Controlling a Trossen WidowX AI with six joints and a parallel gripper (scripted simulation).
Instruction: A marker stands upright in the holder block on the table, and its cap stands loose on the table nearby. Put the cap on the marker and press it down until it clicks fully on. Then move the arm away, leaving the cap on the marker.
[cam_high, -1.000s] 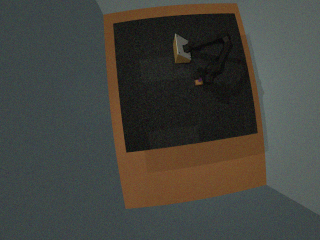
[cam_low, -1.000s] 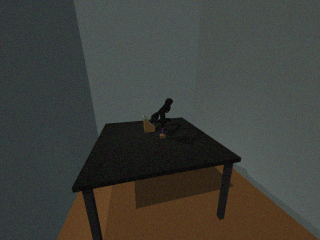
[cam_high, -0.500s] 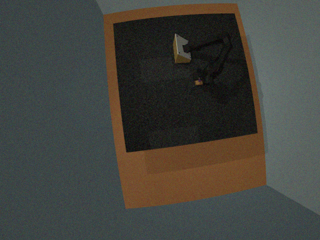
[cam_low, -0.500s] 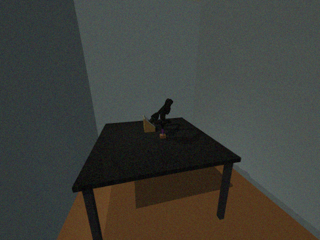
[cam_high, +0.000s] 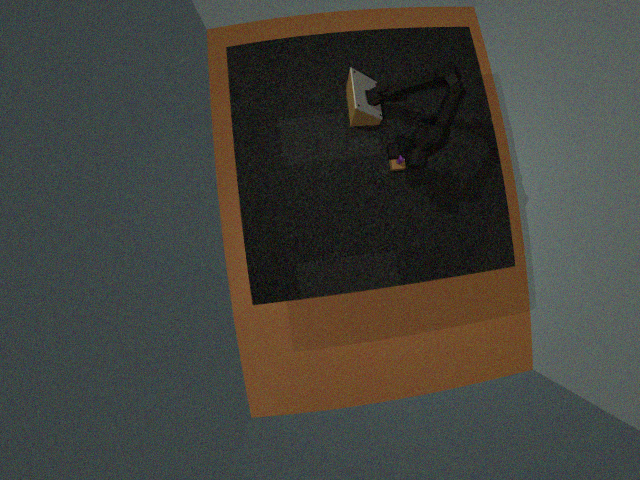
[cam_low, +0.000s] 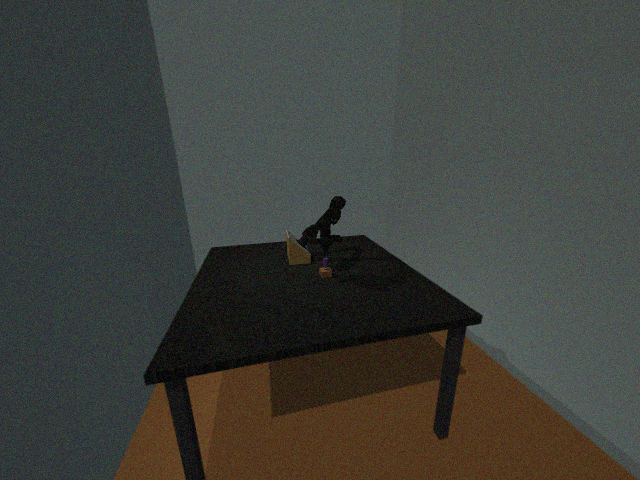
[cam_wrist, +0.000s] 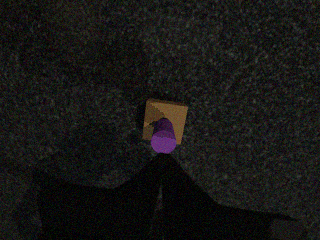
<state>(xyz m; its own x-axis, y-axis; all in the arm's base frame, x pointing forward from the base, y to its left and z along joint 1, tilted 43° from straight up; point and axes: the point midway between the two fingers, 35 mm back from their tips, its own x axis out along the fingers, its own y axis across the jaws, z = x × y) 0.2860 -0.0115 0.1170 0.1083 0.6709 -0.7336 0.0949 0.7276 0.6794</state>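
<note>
The purple cap lies 6 cm below my gripper tip. The rest, counted from my gripper tip: holder block: 12 cm below.
</note>
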